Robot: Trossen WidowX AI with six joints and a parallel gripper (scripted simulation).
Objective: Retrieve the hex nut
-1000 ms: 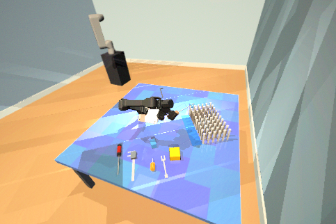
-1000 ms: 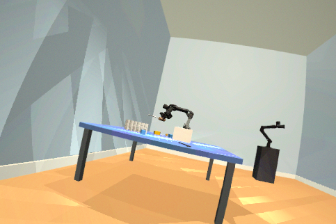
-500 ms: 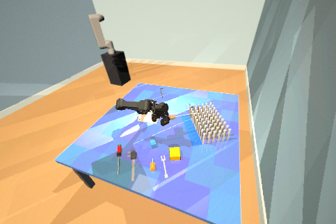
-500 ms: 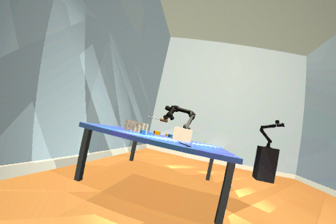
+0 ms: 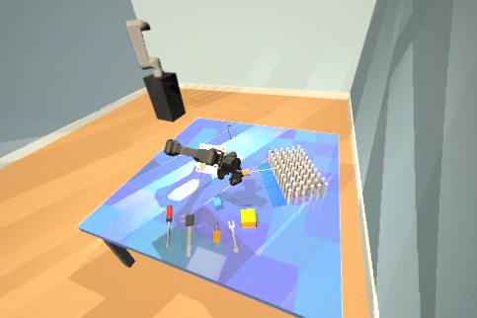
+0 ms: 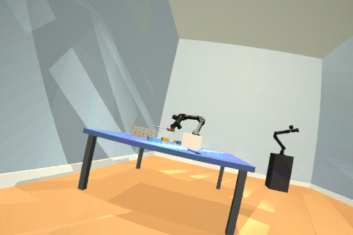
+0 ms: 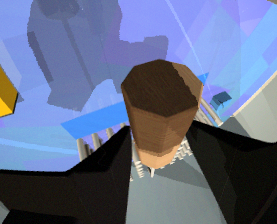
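My gripper tip is 150 mm above the bright blue strip, 140 mm to the right of it and 120 mm short of it. From my gripper tip the other things lie so: yellow block (170 mm to the right, 130 mm below, 100 mm ahead); then pale fork-like tool (280 mm to the right, 150 mm below, 70 mm ahead); then orange-handled tool (310 mm to the right, 140 mm below).
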